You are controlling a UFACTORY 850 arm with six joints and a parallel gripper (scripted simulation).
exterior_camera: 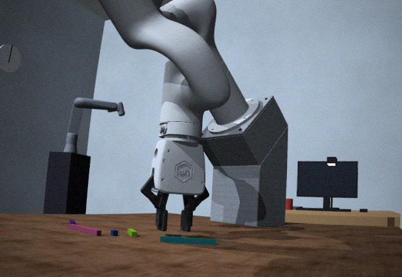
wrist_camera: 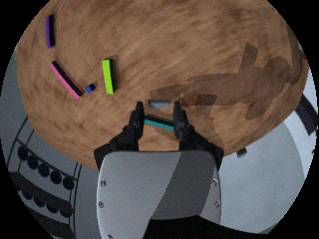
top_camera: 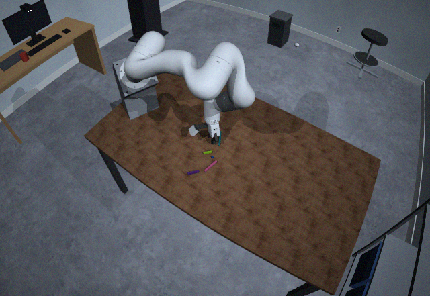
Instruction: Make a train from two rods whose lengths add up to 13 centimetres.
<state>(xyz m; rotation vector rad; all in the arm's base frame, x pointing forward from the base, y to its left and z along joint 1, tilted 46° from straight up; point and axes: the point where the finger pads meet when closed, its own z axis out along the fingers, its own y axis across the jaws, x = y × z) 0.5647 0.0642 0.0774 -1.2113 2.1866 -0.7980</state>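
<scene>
Now: the grey rod 3 cm below my hand. Round my hand: blue rod: 10 cm to the right, 6 cm ahead, 3 cm below; turquoise rod: 4 cm to the left, 3 cm below, 3 cm ahead; lime rod: 8 cm to the right, 3 cm below, 2 cm ahead.
</scene>
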